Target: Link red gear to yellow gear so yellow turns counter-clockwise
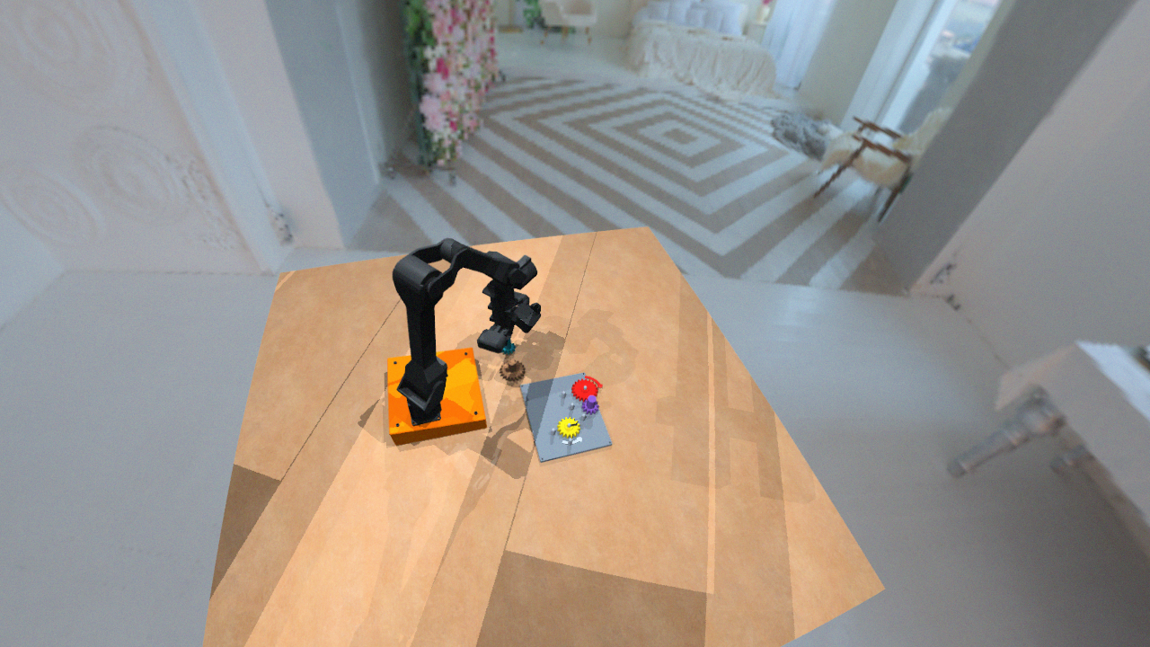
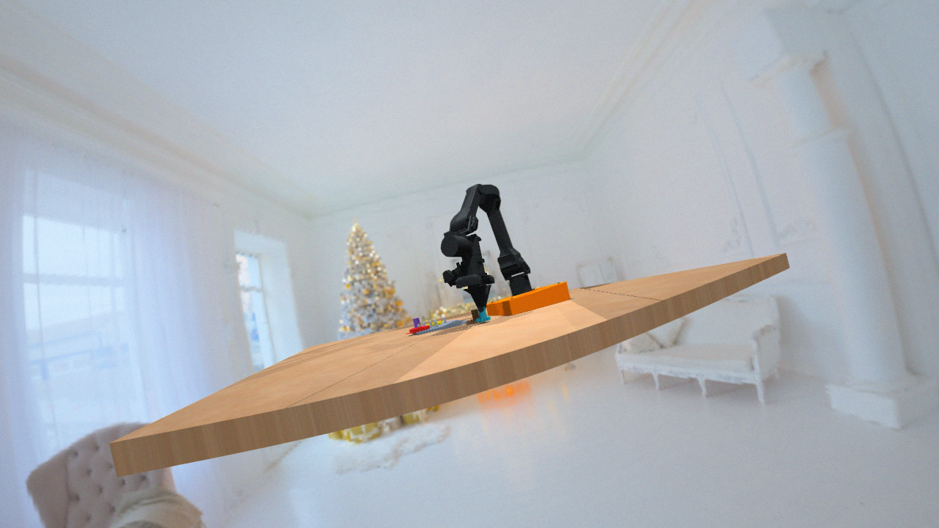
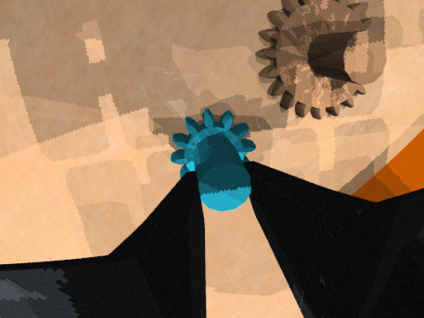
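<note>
Right now my gripper tip is 14 cm short of the purple gear, 24 cm to the left of it and 1 cm above it. The rest, counted from my gripper tip: red gear: 15 cm ahead, 19 cm to the right, 2 cm below; teal gear: 1 cm below; brown gear: 1 cm behind, 7 cm to the right, 2 cm below.
</note>
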